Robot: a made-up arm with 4 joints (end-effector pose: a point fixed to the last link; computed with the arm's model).
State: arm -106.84 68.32 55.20 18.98
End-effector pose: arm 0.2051 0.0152 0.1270 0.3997 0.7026 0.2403 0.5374
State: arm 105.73 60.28 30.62 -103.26
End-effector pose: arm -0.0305 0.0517 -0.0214 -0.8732 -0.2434 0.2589 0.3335
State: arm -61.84 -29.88 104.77 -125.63
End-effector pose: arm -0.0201 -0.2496 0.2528 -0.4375 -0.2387 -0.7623 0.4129
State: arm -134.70 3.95 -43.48 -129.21
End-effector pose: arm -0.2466 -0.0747 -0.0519 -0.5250 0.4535 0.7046 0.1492
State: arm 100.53 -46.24 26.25 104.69
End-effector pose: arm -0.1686 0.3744 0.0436 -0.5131 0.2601 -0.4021 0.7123
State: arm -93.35 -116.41 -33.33 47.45
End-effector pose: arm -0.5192 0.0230 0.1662 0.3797 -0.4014 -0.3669 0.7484
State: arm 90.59 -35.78 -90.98 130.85
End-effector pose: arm -0.2989 0.1625 0.1071 0.8346 -0.4228 0.3092 0.1705
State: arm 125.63 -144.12 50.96 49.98
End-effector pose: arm -0.5805 -0.0370 0.1751 -0.3519 -0.2550 0.6121 0.6607
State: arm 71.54 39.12 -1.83 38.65
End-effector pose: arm 0.1201 0.2276 0.1293 -0.4549 0.5186 -0.3539 0.6315
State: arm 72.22 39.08 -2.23 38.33
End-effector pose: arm 0.1190 0.2292 0.1270 -0.4597 0.5166 -0.3527 0.6304
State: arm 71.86 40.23 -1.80 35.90
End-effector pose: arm 0.1209 0.2272 0.1281 -0.4615 0.5084 -0.3490 0.6378
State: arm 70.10 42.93 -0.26 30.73
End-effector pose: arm 0.1262 0.2199 0.1332 -0.4595 0.4920 -0.3424 0.6554
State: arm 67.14 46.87 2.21 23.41
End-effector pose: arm 0.1329 0.2076 0.1398 -0.4554 0.4690 -0.3339 0.6791
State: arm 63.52 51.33 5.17 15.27
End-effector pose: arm 0.1385 0.1923 0.1445 -0.4514 0.4438 -0.3252 0.7026
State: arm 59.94 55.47 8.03 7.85
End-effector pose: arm 0.1419 0.1773 0.1458 -0.4486 0.4216 -0.3171 0.7214
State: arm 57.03 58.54 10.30 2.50
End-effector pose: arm 0.1434 0.1657 0.1450 -0.4466 0.4066 -0.3111 0.7338
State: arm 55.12 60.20 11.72 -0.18
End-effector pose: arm 0.1442 0.1587 0.1441 -0.4441 0.4002 -0.3084 0.7399
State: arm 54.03 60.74 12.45 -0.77
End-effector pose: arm 0.1451 0.1554 0.1444 -0.4405 0.4003 -0.3087 0.7419
